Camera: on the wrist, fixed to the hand. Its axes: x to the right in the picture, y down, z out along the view.
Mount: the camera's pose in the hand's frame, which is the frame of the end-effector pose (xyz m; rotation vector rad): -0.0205 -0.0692 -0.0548 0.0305 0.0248 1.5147
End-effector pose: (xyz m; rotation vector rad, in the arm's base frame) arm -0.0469 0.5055 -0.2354 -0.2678 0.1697 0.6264
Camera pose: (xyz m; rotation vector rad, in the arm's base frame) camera -0.0260 0.4240 -0.2692 -0.0701 0.4046 2.1184
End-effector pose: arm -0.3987 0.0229 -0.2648 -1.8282 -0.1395 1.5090
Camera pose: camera -0.3314 0.0359 -0.2056 1.6269 -1.3517 -1.9780
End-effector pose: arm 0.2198 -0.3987 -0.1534 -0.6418 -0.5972 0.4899
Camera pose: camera 0.2566 -0.4814 -0.1496 -1.0004 0.0401 1.8839
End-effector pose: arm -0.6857 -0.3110 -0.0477 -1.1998 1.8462 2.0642
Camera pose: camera -0.6069 -0.3341 -0.0860 -0.3109 -1.8158 -1.3136
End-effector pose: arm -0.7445 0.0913 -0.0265 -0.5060 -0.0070 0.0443
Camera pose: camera -0.7612 0.0034 -0.0408 -0.3823 0.4036 1.5154
